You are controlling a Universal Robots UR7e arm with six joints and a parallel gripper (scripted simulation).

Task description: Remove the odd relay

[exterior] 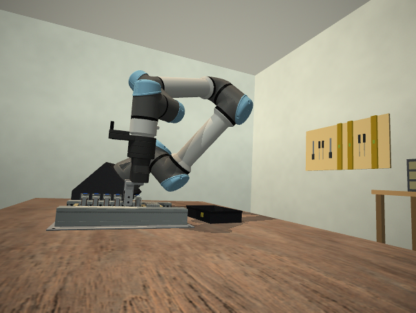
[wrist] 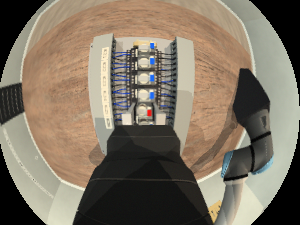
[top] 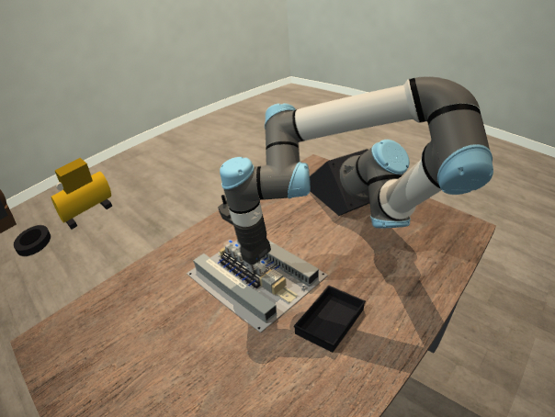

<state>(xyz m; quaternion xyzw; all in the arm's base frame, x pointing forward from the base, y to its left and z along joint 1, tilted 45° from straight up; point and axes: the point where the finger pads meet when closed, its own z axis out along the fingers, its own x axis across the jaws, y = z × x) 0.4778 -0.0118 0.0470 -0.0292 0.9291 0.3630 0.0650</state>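
Right now my hand is 1 cm above the red-button relay. Round my hand: grey relay panel (1 cm to the right, 4 cm below); black parts tray (4 cm behind, 26 cm to the left, 4 cm below).
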